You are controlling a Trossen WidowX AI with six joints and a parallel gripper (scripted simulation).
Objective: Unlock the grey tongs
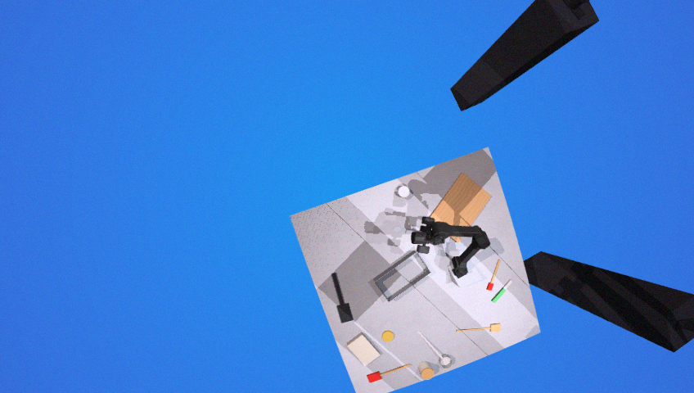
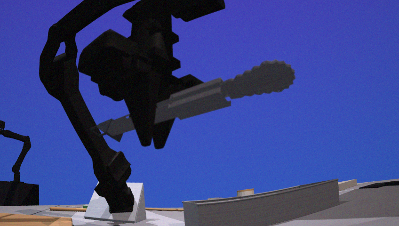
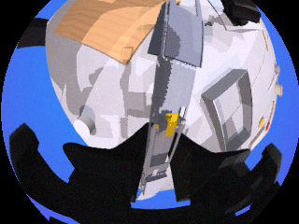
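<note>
Now: gripper tip 40 mm below the yellow lock piece, 20 mm to the right of it and 20 mm past it. Round my gripper tip: black spatula (580 mm ahead, 220 mm to the left, 120 mm below); then grey roasting tin (220 mm to the left, 180 mm ahead, 100 mm below); then wooden board (320 mm behind, 120 mm below).
</note>
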